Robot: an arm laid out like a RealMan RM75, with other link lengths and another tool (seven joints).
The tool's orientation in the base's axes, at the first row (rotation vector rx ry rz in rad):
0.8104 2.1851 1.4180
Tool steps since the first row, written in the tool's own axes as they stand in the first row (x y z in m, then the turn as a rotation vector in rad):
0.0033 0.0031 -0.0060 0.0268 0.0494 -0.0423
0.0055 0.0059 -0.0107 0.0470 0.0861 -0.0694
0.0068 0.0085 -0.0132 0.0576 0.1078 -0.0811
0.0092 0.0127 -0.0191 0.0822 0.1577 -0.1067
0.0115 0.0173 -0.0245 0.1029 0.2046 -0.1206
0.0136 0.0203 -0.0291 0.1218 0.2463 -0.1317
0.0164 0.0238 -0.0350 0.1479 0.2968 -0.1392
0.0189 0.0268 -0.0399 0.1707 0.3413 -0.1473
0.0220 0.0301 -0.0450 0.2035 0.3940 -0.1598
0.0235 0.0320 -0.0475 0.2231 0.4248 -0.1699
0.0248 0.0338 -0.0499 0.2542 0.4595 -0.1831
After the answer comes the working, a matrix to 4 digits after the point.
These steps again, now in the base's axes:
-0.0054 -0.0009 0.0051 -0.0339 0.0046 0.0614
-0.0093 -0.0018 0.0095 -0.0567 0.0112 0.1054
-0.0111 -0.0018 0.0129 -0.0665 0.0171 0.1296
-0.0155 -0.0029 0.0190 -0.0883 0.0317 0.1849
-0.0194 -0.0036 0.0253 -0.1008 0.0507 0.2329
-0.0231 -0.0043 0.0298 -0.1115 0.0688 0.2751
-0.0280 -0.0054 0.0353 -0.1231 0.0969 0.3237
-0.0321 -0.0061 0.0400 -0.1342 0.1205 0.3671
-0.0368 -0.0065 0.0449 -0.1534 0.1504 0.4196
-0.0390 -0.0066 0.0476 -0.1666 0.1662 0.4513
-0.0410 -0.0068 0.0502 -0.1894 0.1888 0.4876

The tool's axes in the first row as the columns of a matrix, in the base's axes (rounded; the answer above uses it unrounded):
-0.7466 0.2469 0.6177
0.6647 0.3134 0.6782
-0.0261 0.9170 -0.3981

